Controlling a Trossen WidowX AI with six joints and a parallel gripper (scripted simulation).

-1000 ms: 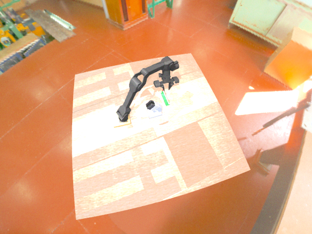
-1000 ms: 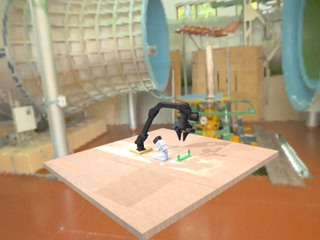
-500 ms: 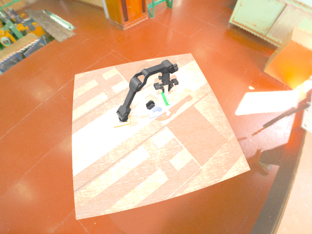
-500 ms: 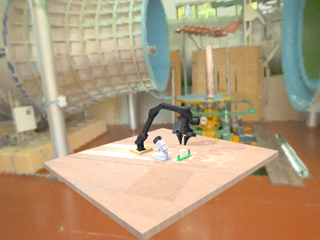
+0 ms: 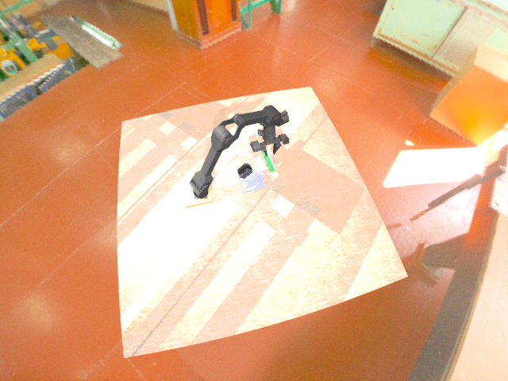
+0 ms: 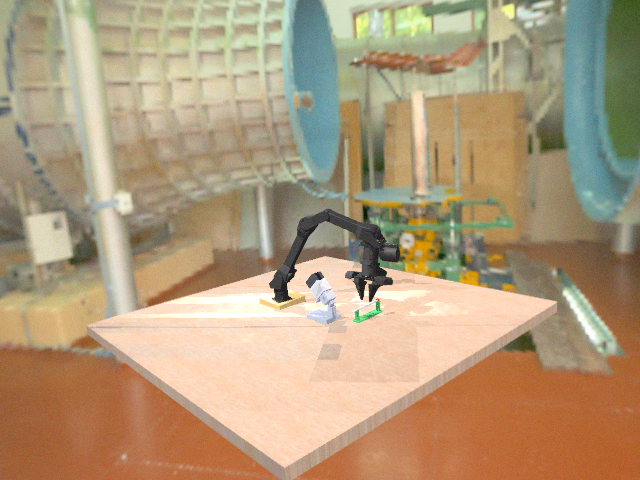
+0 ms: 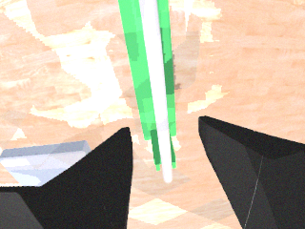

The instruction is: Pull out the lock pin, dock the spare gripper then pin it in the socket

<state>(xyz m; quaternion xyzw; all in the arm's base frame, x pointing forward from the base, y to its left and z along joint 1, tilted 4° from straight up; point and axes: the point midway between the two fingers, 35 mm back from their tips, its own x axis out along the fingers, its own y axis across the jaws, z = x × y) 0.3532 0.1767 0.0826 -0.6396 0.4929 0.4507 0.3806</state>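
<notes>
Right now the green cradle is 40 mm below my gripper tip and 10 mm to the left of it. Round my gripper tip: spare gripper (120 mm to the right, 110 mm behind, 50 mm above); grey mount (120 mm to the right, 90 mm behind, 10 mm below).
</notes>
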